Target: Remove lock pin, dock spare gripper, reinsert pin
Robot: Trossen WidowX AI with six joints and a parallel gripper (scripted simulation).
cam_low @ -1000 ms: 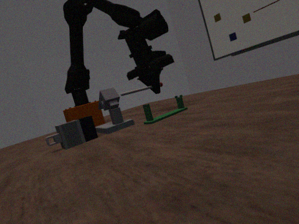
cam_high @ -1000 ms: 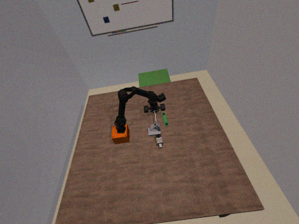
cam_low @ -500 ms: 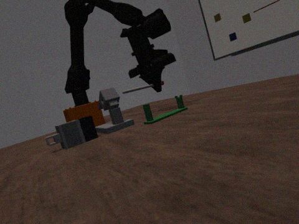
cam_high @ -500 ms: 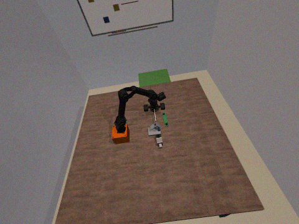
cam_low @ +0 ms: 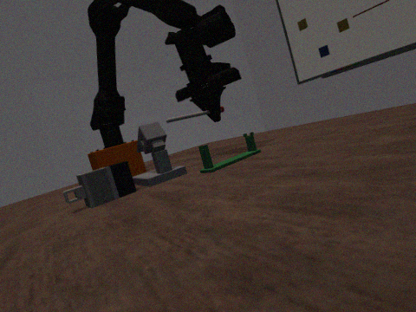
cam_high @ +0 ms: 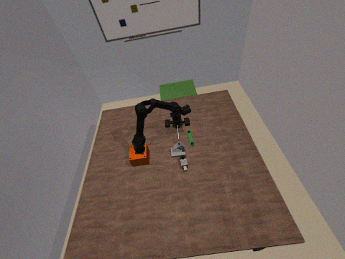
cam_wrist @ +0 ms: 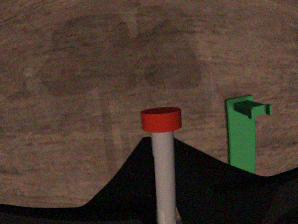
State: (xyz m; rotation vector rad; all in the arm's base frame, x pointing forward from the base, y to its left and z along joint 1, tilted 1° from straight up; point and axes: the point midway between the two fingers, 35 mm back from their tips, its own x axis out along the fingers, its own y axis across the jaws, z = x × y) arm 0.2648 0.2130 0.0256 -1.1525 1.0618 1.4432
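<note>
My gripper tip is 100 mm short of the green rack, 40 mm to the left of it and 60 mm above it. The rest, counted from my gripper tip: grey mount (20 mm ahead, 170 mm to the right, 30 mm below); spare gripper (60 mm ahead, 290 mm to the right, 60 mm below).
</note>
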